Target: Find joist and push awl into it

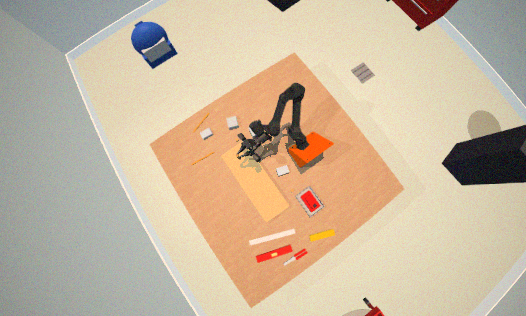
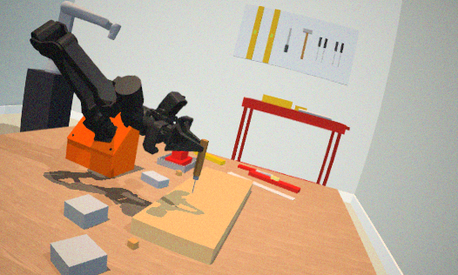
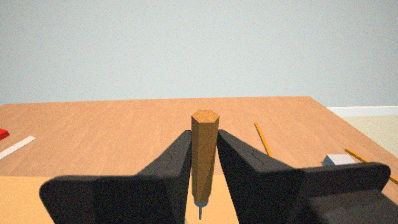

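Now: the awl 60 mm below my gripper tip. Round my gripper tip: white strip: 500 mm to the left, 200 mm below, 180 mm ahead; grey tray: 500 mm to the left, 190 mm below, 160 mm behind; stud finder: 510 mm to the left, 160 mm behind, 150 mm below.
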